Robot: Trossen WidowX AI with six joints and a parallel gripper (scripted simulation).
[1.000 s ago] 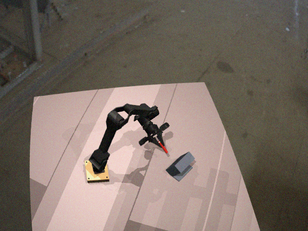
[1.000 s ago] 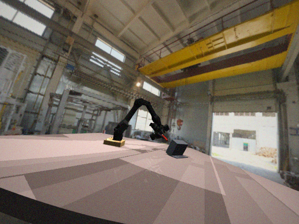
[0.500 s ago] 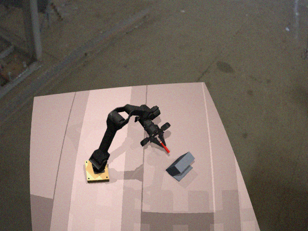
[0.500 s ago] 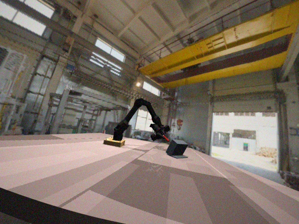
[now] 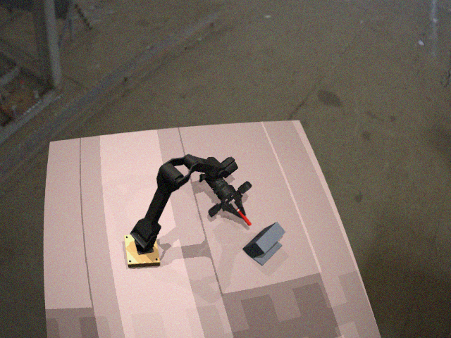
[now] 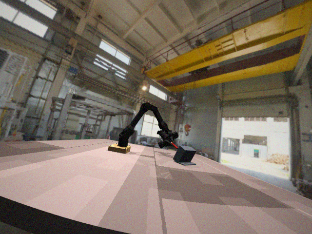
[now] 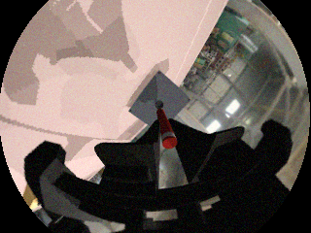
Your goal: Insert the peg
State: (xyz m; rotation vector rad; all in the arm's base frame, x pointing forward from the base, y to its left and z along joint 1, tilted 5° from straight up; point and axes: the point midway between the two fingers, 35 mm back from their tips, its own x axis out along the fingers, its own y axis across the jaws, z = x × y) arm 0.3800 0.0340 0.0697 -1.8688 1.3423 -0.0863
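Now: gripper tip 6 cm short of the sloped grey panel, 10 cm to the left of it and 5 cm above it. Also, from my gripper tip: red peg (1 cm behind, 1 cm to the left, 1 cm above).
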